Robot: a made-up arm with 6 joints. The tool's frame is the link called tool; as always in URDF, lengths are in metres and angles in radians.
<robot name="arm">
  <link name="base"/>
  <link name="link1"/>
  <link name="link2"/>
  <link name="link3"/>
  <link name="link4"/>
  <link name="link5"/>
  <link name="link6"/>
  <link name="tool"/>
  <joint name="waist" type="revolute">
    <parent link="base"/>
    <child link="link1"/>
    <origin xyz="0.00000 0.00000 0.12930"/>
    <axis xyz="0 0 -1"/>
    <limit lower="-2.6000" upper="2.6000" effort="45" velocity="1.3"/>
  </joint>
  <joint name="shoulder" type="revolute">
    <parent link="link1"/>
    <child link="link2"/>
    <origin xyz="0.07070 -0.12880 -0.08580"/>
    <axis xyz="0 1 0"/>
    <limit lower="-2.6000" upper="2.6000" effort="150" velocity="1.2"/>
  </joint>
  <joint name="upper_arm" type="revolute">
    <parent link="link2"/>
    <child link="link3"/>
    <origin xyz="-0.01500 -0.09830 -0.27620"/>
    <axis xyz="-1 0 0"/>
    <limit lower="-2.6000" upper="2.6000" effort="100" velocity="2.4"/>
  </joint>
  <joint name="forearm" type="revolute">
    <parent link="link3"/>
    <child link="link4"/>
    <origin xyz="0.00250 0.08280 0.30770"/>
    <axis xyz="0 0 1"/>
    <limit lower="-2.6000" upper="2.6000" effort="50" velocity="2.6"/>
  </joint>
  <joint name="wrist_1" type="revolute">
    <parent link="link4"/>
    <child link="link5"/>
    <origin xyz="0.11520 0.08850 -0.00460"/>
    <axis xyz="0 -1 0"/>
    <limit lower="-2.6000" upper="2.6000" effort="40" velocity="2.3"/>
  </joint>
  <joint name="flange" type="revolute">
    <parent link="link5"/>
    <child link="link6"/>
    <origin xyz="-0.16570 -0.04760 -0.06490"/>
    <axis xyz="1 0 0"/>
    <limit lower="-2.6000" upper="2.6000" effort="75" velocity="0.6"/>
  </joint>
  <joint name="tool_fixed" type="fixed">
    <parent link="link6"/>
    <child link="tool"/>
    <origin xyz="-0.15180 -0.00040 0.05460"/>
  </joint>
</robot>
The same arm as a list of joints. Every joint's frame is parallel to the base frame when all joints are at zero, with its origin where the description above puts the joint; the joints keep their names.
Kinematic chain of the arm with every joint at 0, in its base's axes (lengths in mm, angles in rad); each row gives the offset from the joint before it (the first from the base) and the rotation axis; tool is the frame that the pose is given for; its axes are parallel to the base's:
waist: xyz 0.0 0.0 129.3 axis -z
shoulder: xyz 70.7 -128.8 -85.8 axis +y
upper_arm: xyz -15.0 -98.3 -276.2 axis -x
forearm: xyz 2.5 82.8 307.7 axis +z
wrist_1: xyz 115.2 88.5 -4.6 axis -y
flange: xyz -165.7 -47.6 -64.9 axis +x
tool: xyz -151.8 -0.4 54.6
Joint limits (rad, base to tool): -2.6000..2.6000 -2.6000..2.6000 -2.6000..2.6000 -2.6000..2.6000 -2.6000..2.6000 -2.6000..2.6000

